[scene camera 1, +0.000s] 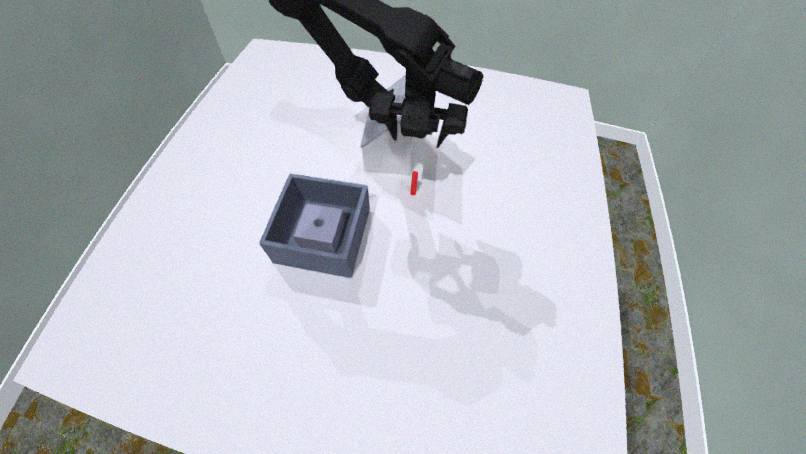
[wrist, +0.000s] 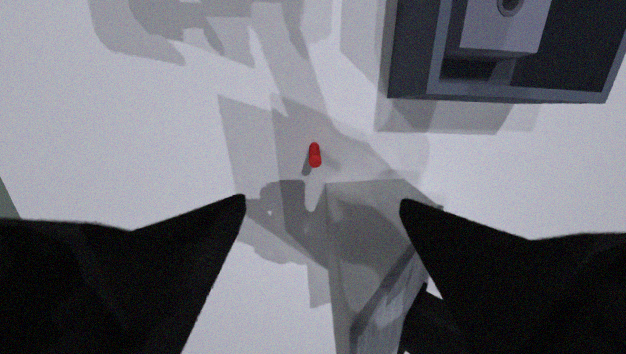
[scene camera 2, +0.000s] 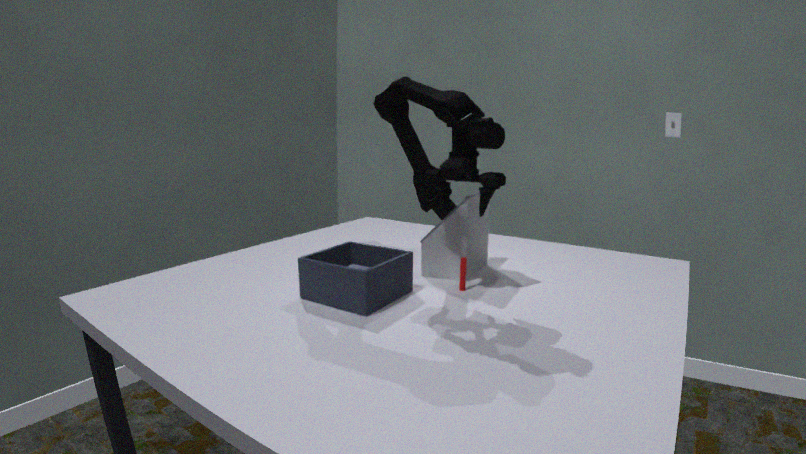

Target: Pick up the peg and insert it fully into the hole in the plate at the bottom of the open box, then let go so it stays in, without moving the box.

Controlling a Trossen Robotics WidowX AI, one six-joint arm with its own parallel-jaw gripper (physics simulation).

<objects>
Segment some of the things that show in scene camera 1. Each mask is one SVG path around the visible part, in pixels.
My gripper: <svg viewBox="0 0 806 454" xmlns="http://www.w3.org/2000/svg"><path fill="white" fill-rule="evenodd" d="M369 108L369 118L377 121L377 123L385 124L394 141L397 139L397 115L402 115L400 123L401 134L421 139L425 138L427 134L437 133L439 120L444 120L438 137L437 148L439 148L449 134L456 135L465 132L468 115L466 105L449 103L448 109L434 107L435 87L429 90L416 90L408 86L406 80L405 98L402 103L394 102L394 94L377 92Z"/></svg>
A dark blue-grey box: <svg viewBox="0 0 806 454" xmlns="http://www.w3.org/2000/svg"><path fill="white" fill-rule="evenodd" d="M289 173L259 245L274 264L352 278L370 211L368 185ZM306 203L343 209L345 223L336 253L298 246L294 234Z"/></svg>
</objects>
